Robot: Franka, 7 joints.
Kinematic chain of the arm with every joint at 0, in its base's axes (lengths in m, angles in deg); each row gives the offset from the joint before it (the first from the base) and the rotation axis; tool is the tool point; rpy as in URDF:
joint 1: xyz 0 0 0.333 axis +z
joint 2: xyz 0 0 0 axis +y
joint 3: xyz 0 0 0.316 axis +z
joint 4: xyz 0.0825 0 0 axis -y
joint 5: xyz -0.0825 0 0.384 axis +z
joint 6: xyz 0 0 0 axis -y
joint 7: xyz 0.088 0 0 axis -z
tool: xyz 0 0 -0.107 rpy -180 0 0
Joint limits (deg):
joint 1: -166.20..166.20
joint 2: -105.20..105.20
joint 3: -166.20..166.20
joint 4: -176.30..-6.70
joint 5: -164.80..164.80
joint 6: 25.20..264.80
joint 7: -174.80..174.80
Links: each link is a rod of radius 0.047 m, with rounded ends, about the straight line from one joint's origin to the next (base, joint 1, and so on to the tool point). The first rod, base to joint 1, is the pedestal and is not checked.
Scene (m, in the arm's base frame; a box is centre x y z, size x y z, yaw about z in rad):
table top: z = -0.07
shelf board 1: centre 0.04 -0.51 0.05 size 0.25 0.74 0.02 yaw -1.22
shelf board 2: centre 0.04 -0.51 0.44 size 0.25 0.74 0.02 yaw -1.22
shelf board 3: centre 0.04 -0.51 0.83 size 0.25 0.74 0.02 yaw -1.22
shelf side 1: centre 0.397 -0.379 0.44 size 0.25 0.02 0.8 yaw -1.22
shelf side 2: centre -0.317 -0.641 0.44 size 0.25 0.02 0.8 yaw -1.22
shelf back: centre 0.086 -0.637 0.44 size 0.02 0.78 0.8 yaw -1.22
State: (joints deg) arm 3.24 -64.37 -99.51 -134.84 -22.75 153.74 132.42
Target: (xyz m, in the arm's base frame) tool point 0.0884 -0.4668 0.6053
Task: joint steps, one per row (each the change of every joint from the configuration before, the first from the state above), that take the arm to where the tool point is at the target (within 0.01 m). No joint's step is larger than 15 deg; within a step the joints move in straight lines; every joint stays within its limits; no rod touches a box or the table.
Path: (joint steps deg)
1: -13.71 -1.72 2.56 -8.06 0.11 -3.86 0.00
2: -13.72 -1.71 2.56 -8.07 0.11 -3.86 0.00
3: -13.71 -1.72 2.56 -8.06 0.11 -3.85 0.00
4: -13.72 -1.72 2.55 -8.07 0.11 -3.86 0.00
5: 5.54 -8.49 11.52 -0.66 -2.41 6.21 0.00
6: 5.53 -8.49 11.52 -0.67 -2.42 6.22 0.00
7: 5.53 -8.49 11.51 -0.66 -2.41 6.21 0.00
8: 5.53 -8.49 11.52 -0.67 -2.41 6.21 0.00
9: 11.38 12.47 -6.30 12.40 2.16 -1.50 0.00
10: 11.39 12.47 -6.29 12.39 2.17 -1.50 0.00
11: 11.38 12.48 -6.30 12.40 2.17 -1.50 0.00

